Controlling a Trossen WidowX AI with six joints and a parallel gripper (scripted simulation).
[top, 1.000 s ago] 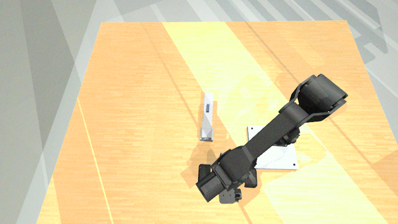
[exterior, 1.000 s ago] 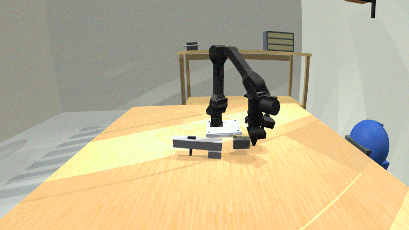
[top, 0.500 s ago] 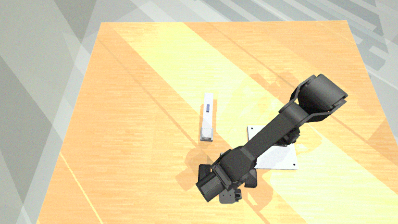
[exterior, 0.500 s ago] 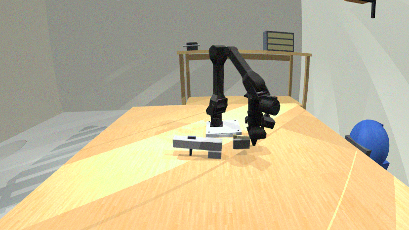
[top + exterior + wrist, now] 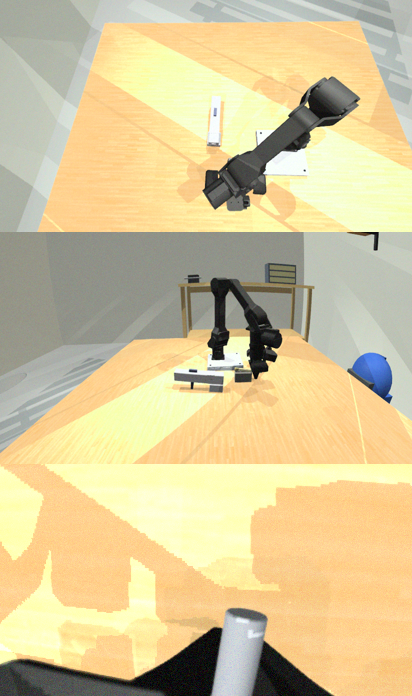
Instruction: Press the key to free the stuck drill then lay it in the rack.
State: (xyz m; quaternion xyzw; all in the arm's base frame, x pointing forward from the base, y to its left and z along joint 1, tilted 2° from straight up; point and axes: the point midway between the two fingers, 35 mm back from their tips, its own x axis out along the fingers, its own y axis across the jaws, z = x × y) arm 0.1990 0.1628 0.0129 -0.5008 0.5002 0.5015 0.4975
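The drill lies 40 mm to the right of my gripper tip and 40 mm above it. The rest, counted from my gripper tip: grey rack: 50 mm to the right, 10 mm above; then dark key: 250 mm to the right, 70 mm ahead, 50 mm above; then grey housing: 220 mm to the right, 70 mm ahead, 40 mm above.
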